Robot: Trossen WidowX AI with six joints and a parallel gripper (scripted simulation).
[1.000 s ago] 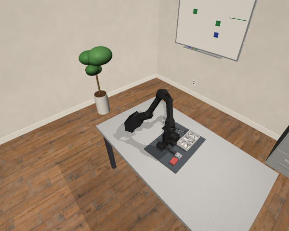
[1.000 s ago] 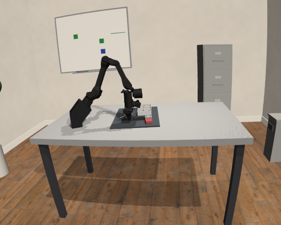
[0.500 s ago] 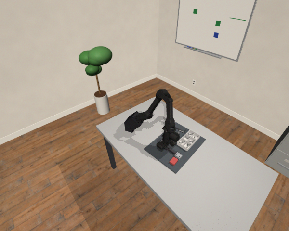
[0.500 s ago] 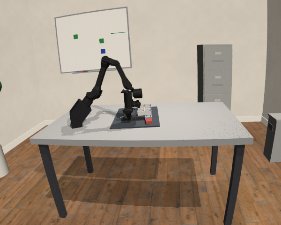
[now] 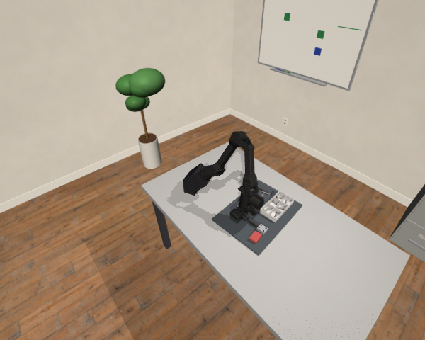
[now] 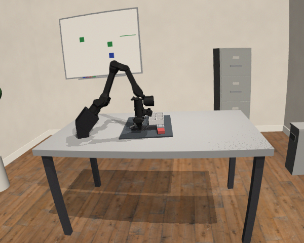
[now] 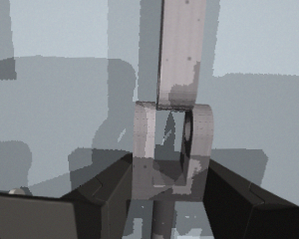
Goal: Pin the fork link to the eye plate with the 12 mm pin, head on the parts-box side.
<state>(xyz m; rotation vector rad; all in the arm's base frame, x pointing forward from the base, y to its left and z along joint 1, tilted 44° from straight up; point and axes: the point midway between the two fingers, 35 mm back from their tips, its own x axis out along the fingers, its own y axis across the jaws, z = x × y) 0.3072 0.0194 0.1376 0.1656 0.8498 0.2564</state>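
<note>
Now: hand 6 cm short of the eye plate, 3 cm above it and 1 cm to the right of it. Round my hand: mat: 11 cm to the left, 5 cm below, 2 cm ahead; grey headed pin: 7 cm behind, 4 cm to the left, 3 cm below; small grey block: 13 cm ahead, 3 cm to the left, 2 cm below.
</note>
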